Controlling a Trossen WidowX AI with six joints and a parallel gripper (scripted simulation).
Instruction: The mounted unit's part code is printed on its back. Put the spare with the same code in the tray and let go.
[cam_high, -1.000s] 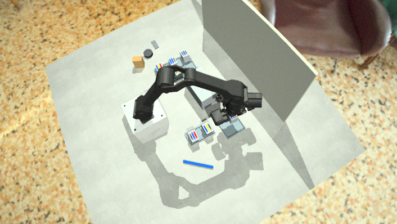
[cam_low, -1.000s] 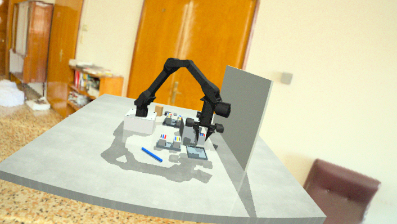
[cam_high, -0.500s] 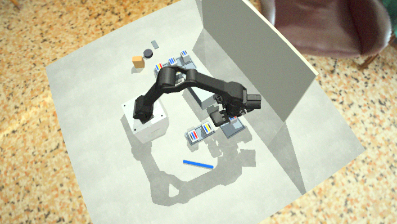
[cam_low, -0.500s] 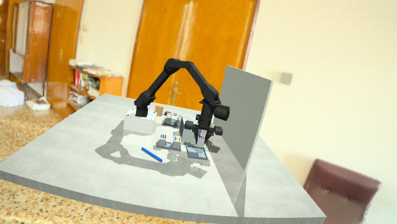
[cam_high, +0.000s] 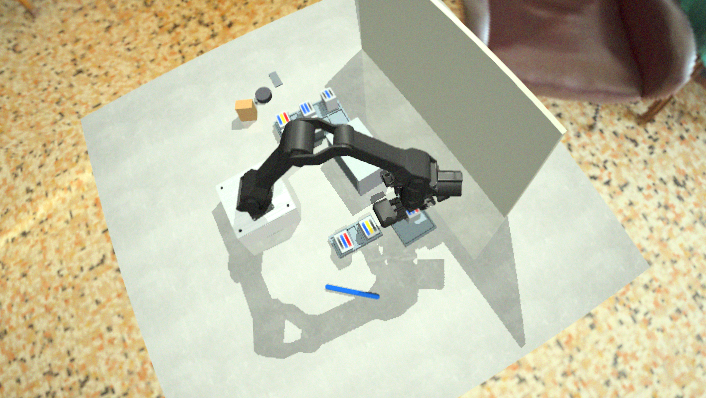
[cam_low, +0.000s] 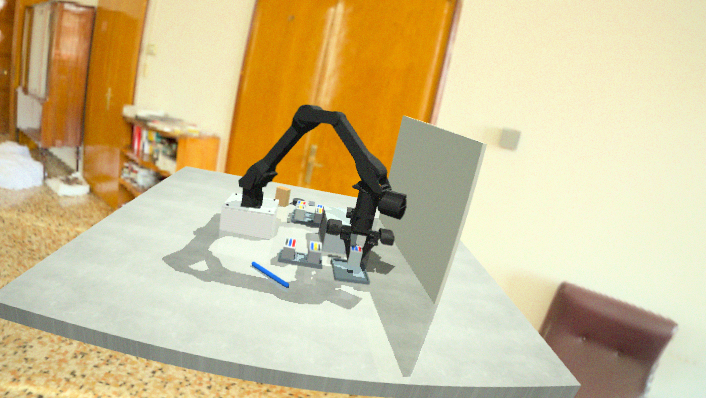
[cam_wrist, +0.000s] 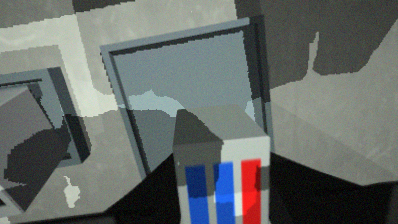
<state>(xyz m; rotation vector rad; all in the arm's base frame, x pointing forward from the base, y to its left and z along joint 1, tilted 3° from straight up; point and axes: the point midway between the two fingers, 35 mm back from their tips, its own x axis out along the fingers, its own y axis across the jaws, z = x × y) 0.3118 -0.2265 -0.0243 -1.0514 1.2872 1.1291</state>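
Now: gripper tip 4 cm above the grey tray. From my gripper tip the other things lie so: tall wall panel (22 cm ahead, 20 cm to the left, 18 cm above); then blue pen (23 cm behind, 8 cm to the right, 4 cm below); then mounted unit (21 cm to the left, 2 cm behind, 1 cm above).
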